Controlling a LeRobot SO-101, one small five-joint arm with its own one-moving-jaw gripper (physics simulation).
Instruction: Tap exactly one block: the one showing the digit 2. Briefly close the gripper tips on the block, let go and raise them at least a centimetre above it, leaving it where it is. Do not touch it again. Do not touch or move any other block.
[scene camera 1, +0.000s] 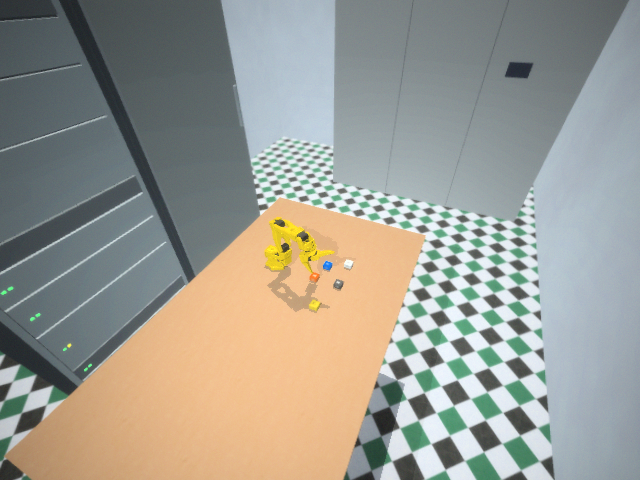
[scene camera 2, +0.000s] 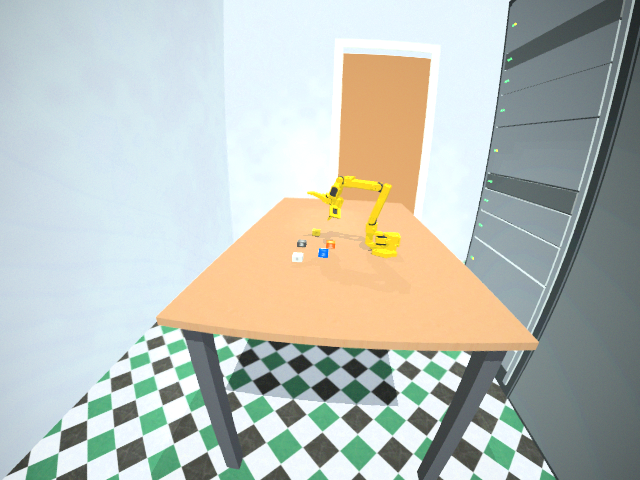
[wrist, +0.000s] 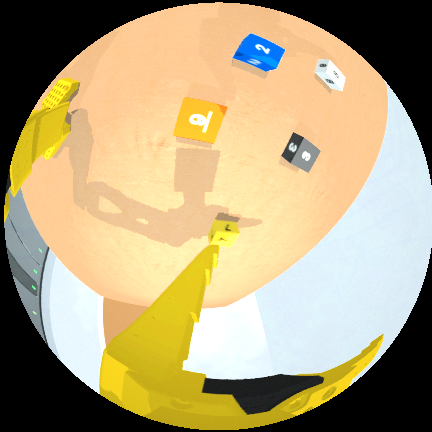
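Observation:
The blue block shows the digit 2 and lies on the table. In the wrist view it is near the top, far from the jaws. My gripper is wide open and empty, well above the table in scene camera 2. In the wrist view the notched jaw's tip points up toward the yellow block, which lies on the table beyond it; the other jaw is swung far out to the lower right.
An orange block with an underlined digit lies near the blue one. A dark grey block showing 3 and a white block are on the same table.

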